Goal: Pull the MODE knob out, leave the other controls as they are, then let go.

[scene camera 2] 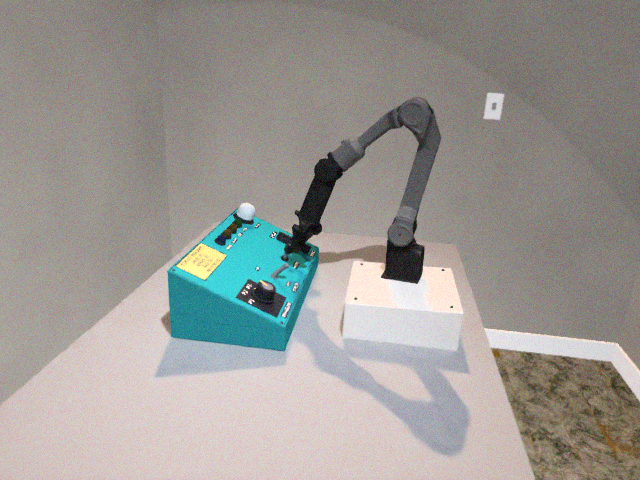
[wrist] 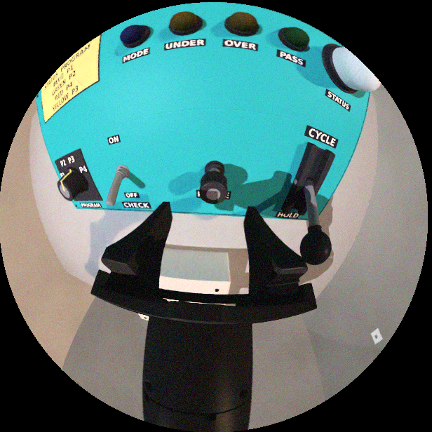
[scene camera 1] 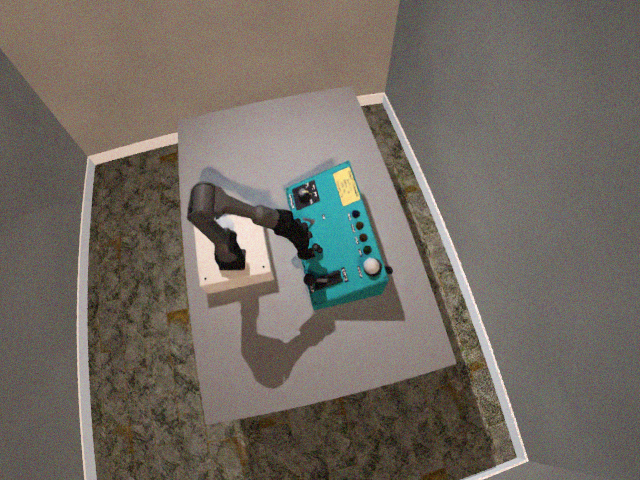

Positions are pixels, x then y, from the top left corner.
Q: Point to a mode knob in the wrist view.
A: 213,189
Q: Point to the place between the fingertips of my gripper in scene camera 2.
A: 297,246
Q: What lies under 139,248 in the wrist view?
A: My gripper.
